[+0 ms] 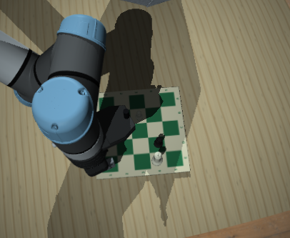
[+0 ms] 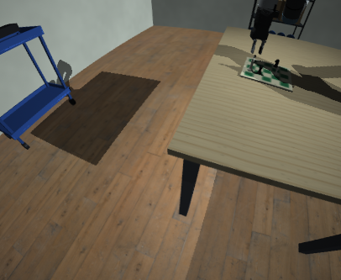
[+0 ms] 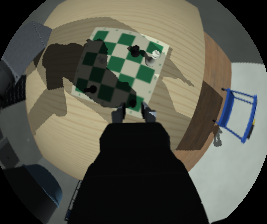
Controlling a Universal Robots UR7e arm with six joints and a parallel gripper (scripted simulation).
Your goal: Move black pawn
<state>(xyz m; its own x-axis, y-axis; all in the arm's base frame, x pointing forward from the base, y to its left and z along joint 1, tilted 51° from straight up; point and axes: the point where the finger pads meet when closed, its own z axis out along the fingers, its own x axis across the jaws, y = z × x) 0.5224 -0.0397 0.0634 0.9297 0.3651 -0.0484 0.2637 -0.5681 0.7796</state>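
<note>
My hand is 4 cm above the small black piece. Also, from my hand: white chess piece (1 cm ahead, 11 cm to the left, 3 cm below); then chessboard (7 cm behind, 9 cm to the left, 6 cm below).
</note>
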